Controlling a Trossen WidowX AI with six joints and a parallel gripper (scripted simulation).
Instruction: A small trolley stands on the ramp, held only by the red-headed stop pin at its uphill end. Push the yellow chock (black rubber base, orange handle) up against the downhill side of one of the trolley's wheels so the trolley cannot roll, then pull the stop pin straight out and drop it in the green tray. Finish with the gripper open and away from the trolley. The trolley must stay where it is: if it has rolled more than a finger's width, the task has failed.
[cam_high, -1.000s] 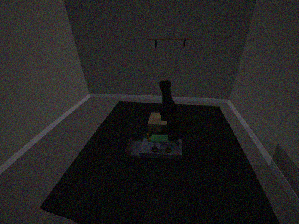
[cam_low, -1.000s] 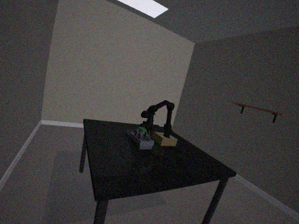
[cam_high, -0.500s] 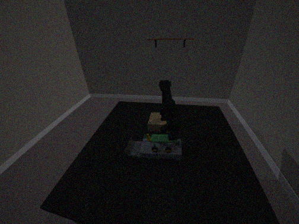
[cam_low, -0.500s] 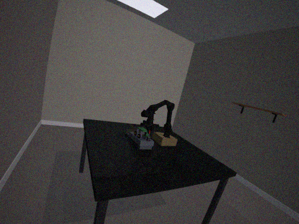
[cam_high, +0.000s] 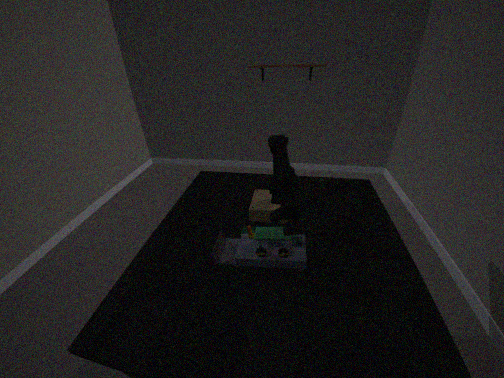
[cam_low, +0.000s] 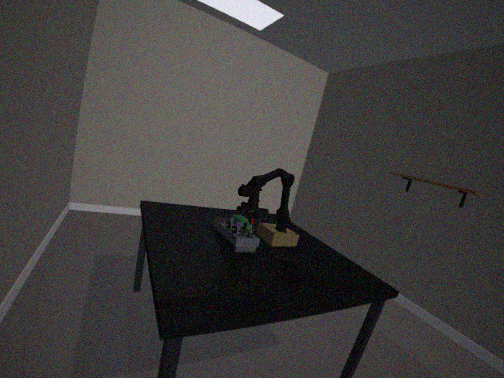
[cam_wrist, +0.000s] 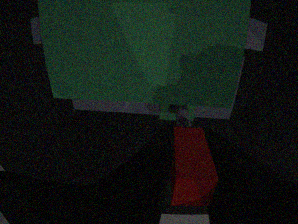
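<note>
The yellow chock lies 1 cm behind my gripper tip, 19 cm to the right of it and 7 cm below it. Also, from my gripper tip: trolley: 3 cm ahead, 9 cm to the right, 4 cm below; then red-headed stop pin: right at my gripper tip.
</note>
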